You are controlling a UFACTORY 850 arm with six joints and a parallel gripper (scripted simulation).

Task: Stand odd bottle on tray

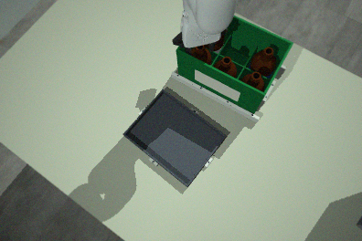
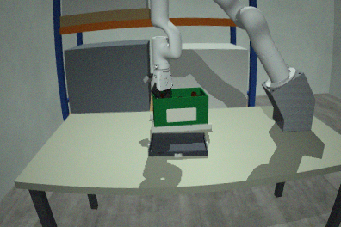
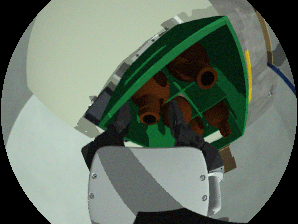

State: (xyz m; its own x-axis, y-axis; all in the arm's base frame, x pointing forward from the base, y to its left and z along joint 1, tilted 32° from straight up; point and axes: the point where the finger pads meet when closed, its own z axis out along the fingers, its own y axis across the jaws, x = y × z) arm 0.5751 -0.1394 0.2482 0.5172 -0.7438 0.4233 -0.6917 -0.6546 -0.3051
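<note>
The green crate is 9 cm behind my hand, 3 cm to the right of it and 7 cm below it. Round my hand: dark grey tray (1 cm behind, 24 cm to the left, 15 cm below).
</note>
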